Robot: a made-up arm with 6 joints. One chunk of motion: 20 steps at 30 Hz.
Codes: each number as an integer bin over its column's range. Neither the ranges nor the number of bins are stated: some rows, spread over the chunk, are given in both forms.
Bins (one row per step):
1: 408 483 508 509 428 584
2: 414 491 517 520 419 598
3: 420 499 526 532 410 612
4: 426 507 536 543 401 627
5: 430 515 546 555 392 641
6: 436 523 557 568 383 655
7: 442 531 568 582 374 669
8: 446 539 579 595 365 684
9: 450 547 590 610 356 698
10: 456 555 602 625 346 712
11: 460 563 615 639 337 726
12: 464 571 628 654 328 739
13: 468 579 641 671 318 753
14: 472 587 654 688 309 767
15: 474 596 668 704 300 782
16: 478 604 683 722 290 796
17: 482 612 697 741 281 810
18: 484 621 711 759 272 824
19: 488 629 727 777 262 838
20: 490 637 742 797 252 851
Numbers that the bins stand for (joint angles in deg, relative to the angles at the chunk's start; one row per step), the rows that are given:
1: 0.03 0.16 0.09 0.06 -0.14 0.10
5: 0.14 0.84 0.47 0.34 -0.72 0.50
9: 0.24 1.51 0.91 0.67 -1.29 0.90
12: 0.31 2.02 1.29 0.94 -1.74 1.19
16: 0.38 2.71 1.84 1.35 -2.35 1.59
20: 0.44 3.41 2.44 1.80 -2.96 1.98
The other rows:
2: 0.06 0.33 0.18 0.13 -0.28 0.20
3: 0.09 0.50 0.27 0.20 -0.43 0.30
4: 0.12 0.67 0.37 0.27 -0.57 0.40
6: 0.17 1.00 0.58 0.42 -0.86 0.60
7: 0.20 1.17 0.69 0.50 -1.01 0.70
8: 0.22 1.34 0.80 0.58 -1.15 0.80
10: 0.27 1.68 1.03 0.76 -1.45 1.00
11: 0.29 1.85 1.16 0.85 -1.60 1.10
13: 0.33 2.18 1.42 1.04 -1.90 1.29
14: 0.35 2.35 1.55 1.14 -2.05 1.39
15: 0.36 2.54 1.69 1.24 -2.19 1.49
17: 0.40 2.88 1.98 1.46 -2.50 1.69
18: 0.41 3.07 2.13 1.57 -2.64 1.79
19: 0.43 3.24 2.29 1.68 -2.80 1.89

